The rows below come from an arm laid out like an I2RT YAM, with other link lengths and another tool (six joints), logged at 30 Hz.
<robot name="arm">
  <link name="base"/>
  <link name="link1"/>
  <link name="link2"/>
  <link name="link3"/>
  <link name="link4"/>
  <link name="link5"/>
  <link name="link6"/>
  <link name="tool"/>
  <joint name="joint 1" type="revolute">
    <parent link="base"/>
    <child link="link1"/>
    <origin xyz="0 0 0.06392" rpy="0 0 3.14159"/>
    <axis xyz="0 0 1"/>
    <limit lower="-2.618" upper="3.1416"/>
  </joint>
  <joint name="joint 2" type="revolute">
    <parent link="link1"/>
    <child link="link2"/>
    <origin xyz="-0.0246 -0.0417 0.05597" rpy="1.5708 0 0"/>
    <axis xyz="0 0 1"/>
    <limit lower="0" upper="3.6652"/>
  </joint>
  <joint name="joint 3" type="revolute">
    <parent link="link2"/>
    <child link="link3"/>
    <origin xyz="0.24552 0 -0.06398" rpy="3.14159 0 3.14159"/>
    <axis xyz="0 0 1"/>
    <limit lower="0" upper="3.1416"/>
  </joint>
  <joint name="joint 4" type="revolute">
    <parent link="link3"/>
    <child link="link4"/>
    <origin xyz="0.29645 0.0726 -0.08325" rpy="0 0 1.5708"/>
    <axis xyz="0 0 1"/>
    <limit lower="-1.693" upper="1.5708"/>
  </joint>
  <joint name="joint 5" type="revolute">
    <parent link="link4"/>
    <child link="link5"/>
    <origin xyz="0.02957 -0.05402 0.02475" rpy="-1.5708 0 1.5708"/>
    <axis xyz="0 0 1"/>
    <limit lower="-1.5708" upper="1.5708"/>
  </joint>
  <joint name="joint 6" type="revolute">
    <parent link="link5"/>
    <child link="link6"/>
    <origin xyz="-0.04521 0 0.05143" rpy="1.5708 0 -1.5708"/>
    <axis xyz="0 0 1"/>
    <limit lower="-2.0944" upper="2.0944"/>
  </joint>
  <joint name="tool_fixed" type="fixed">
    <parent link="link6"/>
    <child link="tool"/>
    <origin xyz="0.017 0.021 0.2" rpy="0 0.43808 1.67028"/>
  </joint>
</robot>
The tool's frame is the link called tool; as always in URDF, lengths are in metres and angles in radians.
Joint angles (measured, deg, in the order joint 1, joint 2, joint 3, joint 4, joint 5, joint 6), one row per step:
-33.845 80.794 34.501 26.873 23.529 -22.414
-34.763 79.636 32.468 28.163 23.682 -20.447
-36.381 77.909 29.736 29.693 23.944 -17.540
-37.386 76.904 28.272 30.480 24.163 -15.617
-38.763 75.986 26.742 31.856 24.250 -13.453
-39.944 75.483 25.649 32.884 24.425 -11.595
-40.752 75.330 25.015 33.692 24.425 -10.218
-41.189 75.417 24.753 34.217 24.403 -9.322
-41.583 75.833 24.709 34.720 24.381 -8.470
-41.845 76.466 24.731 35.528 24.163 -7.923
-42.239 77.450 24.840 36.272 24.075 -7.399
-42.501 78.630 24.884 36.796 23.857 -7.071
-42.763 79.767 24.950 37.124 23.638 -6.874
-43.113 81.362 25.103 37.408 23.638 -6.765
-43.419 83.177 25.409 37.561 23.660 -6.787
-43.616 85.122 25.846 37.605 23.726 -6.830
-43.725 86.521 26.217 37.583 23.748 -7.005
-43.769 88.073 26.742 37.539 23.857 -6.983
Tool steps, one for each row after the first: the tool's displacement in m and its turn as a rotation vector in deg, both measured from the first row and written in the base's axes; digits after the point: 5 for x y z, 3 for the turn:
-0.01127 -0.00184 -0.00371 0.687 -1.924 -1.655
-0.02909 -0.00592 -0.00839 1.673 -4.724 -4.376
-0.03969 -0.00862 -0.01057 2.282 -6.575 -6.138
-0.05137 -0.01326 -0.01170 2.736 -9.035 -8.177
-0.06139 -0.01742 -0.01352 3.176 -10.971 -10.014
-0.06732 -0.02030 -0.01487 3.526 -12.434 -11.176
-0.07010 -0.02202 -0.01586 3.783 -13.360 -11.822
-0.07208 -0.02400 -0.01752 4.097 -14.140 -12.424
-0.07198 -0.02556 -0.01892 4.269 -14.806 -12.610
-0.07333 -0.02791 -0.02243 4.556 -15.176 -13.077
-0.07417 -0.02873 -0.02895 5.099 -14.999 -13.297
-0.07528 -0.02934 -0.03577 5.664 -14.607 -13.499
-0.07815 -0.03043 -0.04536 6.346 -13.785 -14.018
-0.08084 -0.03136 -0.05586 7.090 -12.687 -14.499
-0.08298 -0.03185 -0.06674 7.886 -11.473 -14.915
-0.08419 -0.03208 -0.07434 8.412 -10.482 -15.111
-0.08494 -0.03240 -0.08202 9.003 -9.622 -15.384

